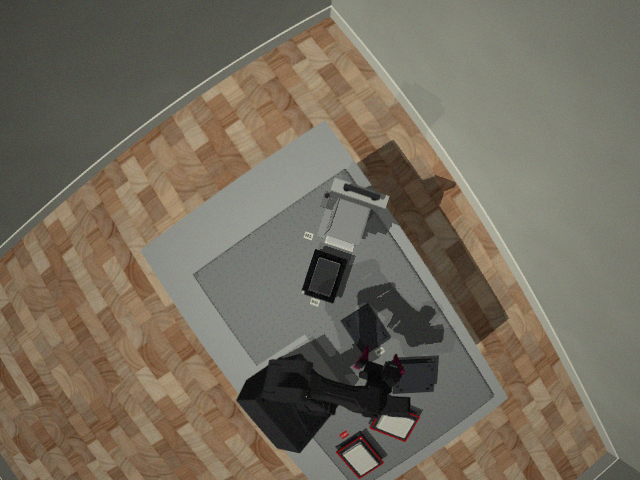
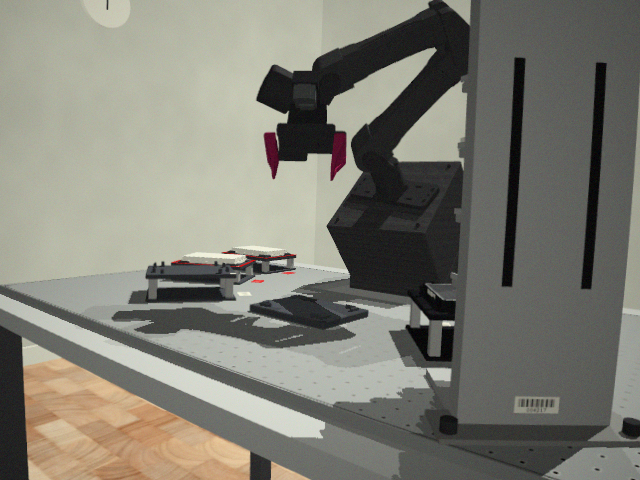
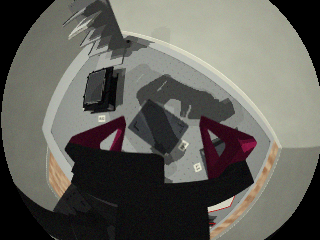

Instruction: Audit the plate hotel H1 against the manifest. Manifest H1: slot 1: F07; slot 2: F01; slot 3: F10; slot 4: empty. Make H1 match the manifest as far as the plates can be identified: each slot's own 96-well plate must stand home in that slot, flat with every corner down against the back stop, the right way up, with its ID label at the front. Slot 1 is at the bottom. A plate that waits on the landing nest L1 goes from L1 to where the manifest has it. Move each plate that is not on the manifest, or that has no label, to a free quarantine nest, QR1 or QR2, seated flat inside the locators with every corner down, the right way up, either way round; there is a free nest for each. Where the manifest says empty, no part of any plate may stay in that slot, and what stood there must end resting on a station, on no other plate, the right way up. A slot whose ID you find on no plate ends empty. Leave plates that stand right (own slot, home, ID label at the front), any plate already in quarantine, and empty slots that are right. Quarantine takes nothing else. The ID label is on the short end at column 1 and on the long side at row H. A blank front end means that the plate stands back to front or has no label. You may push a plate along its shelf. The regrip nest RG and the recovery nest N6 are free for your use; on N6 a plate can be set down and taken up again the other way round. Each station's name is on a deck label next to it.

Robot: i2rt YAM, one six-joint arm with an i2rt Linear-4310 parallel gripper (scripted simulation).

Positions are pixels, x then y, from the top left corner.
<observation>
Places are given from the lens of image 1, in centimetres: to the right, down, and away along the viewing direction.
dark 96-well plate [image 1: 325,273]: 2, 12, 117
</observation>
